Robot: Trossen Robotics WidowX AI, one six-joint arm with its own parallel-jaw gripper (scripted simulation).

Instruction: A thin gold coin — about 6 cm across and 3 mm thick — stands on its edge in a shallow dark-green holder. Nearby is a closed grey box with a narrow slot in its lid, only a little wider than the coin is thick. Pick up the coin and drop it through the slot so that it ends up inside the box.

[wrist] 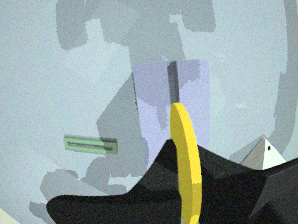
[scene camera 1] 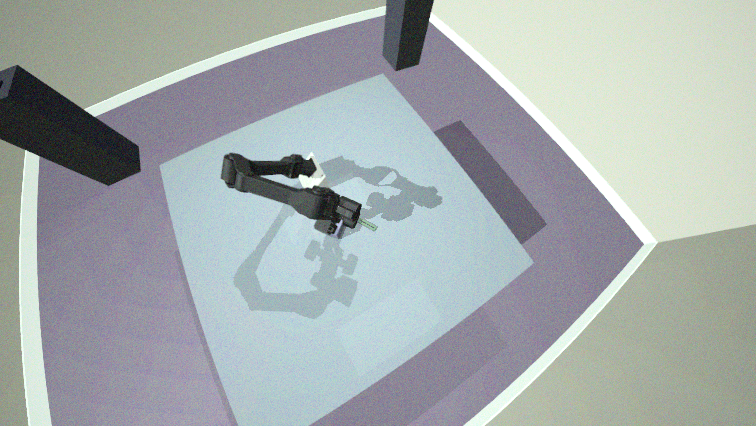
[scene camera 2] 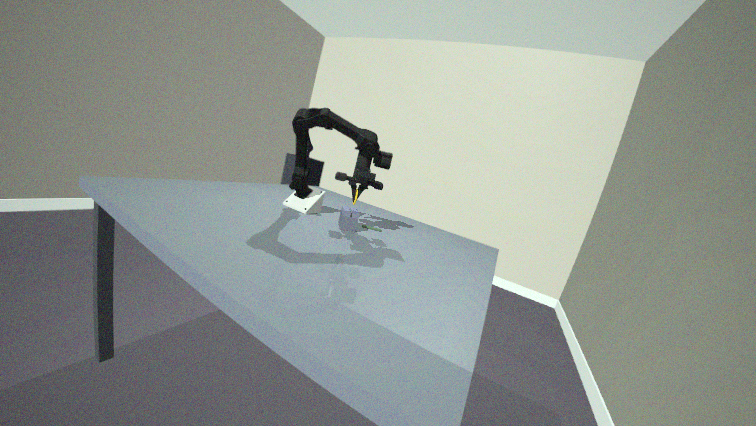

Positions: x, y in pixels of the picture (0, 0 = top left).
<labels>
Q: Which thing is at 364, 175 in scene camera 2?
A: My gripper.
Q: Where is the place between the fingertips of my gripper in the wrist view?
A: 174, 144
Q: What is my gripper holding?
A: A gold coin.
</labels>
